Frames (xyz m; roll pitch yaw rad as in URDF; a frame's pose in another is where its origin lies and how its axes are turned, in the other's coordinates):
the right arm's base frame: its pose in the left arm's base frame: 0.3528 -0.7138 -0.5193 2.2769 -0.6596 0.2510
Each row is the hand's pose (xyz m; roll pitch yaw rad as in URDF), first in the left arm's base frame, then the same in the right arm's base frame.
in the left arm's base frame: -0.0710 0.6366 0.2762 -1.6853 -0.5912 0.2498
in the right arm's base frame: 0.4281 -0.4037 -1.5132 2.3214 -0.0451 -0.0514
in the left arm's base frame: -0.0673 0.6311 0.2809 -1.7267 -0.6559 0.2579
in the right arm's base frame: 0.4328 -0.3979 -1.5100 2.2838 0.0018 -0.0064
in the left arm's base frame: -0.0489 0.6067 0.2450 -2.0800 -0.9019 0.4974
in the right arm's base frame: 0.4201 -0.4067 -1.4654 2.1152 0.2819 0.0971
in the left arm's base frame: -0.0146 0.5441 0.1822 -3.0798 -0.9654 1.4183
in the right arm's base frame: 0.3955 -0.4078 -1.3736 1.8621 0.8198 0.0743
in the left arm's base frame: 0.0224 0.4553 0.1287 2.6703 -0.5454 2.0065
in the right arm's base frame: 0.3736 -0.3846 -1.2682 1.0498 1.3166 -0.6906
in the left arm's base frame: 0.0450 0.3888 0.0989 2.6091 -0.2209 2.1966
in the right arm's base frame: 0.3596 -0.3596 -1.1975 -0.2484 1.2384 -2.0415
